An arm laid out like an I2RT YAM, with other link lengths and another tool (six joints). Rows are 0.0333 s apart.
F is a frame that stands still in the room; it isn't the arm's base.
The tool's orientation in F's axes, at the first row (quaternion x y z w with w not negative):
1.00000, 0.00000, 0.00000, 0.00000
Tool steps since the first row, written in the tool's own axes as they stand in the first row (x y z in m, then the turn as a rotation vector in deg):
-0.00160, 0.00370, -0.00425, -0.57, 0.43, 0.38
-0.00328, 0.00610, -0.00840, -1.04, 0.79, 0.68
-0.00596, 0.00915, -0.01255, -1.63, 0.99, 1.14
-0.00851, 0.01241, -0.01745, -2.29, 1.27, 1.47
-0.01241, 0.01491, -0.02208, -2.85, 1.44, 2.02
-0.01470, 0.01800, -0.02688, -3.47, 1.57, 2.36
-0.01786, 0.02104, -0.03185, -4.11, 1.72, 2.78
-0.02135, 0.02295, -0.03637, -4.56, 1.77, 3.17
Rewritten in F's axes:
-0.00160, -0.00370, 0.00425, -0.57, -0.43, -0.38
-0.00328, -0.00610, 0.00840, -1.04, -0.79, -0.68
-0.00596, -0.00915, 0.01255, -1.63, -0.99, -1.14
-0.00851, -0.01241, 0.01745, -2.29, -1.27, -1.47
-0.01241, -0.01491, 0.02208, -2.85, -1.44, -2.02
-0.01470, -0.01800, 0.02688, -3.47, -1.57, -2.36
-0.01786, -0.02104, 0.03185, -4.11, -1.72, -2.78
-0.02135, -0.02295, 0.03637, -4.56, -1.77, -3.17

